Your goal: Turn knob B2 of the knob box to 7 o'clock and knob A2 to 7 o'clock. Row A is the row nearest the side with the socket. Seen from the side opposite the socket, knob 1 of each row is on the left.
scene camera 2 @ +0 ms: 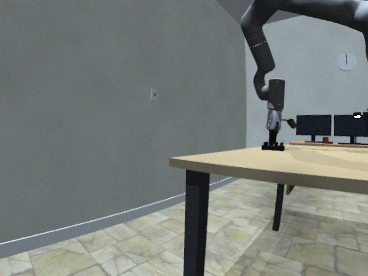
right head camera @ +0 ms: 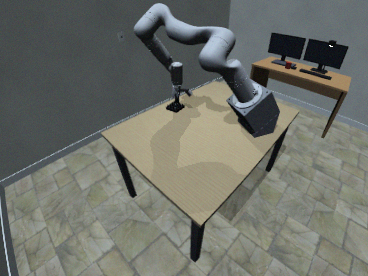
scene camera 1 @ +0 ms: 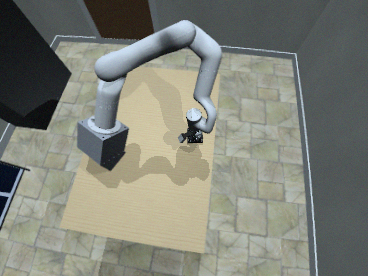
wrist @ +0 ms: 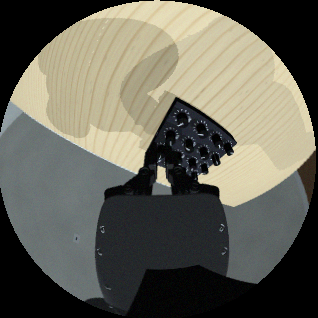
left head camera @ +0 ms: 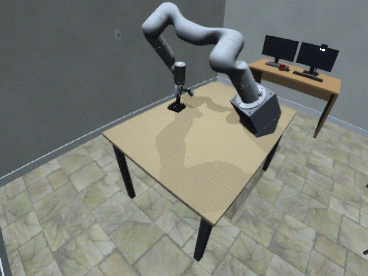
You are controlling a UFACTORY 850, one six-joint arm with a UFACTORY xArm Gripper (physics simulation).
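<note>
The black knob box [left head camera: 172, 108] [right head camera: 171, 107] [scene camera 1: 195, 141] [scene camera 2: 273, 148] [wrist: 192, 134] lies near one edge of the table. In the wrist view it appears turned, with several rows of black knobs and white scale marks. My gripper [left head camera: 177, 102] [scene camera 2: 272, 142] [wrist: 160, 149] points down over the box and is shut on a knob near the box's lower left side in the wrist view. The fingers hide that knob's pointer and some knobs beside it. The labels are too blurred to tell which knob it is. The box's socket cannot be made out.
The wooden table [left head camera: 135, 135] [right head camera: 135, 135] [scene camera 1: 115, 210] [scene camera 2: 225, 162] carries the arm's box-shaped base [left head camera: 260, 115] [scene camera 1: 101, 145]. Neighbouring knobs stand close around the fingers. A grey wall rises beyond the table. A desk [left head camera: 300, 81] with two monitors stands further back.
</note>
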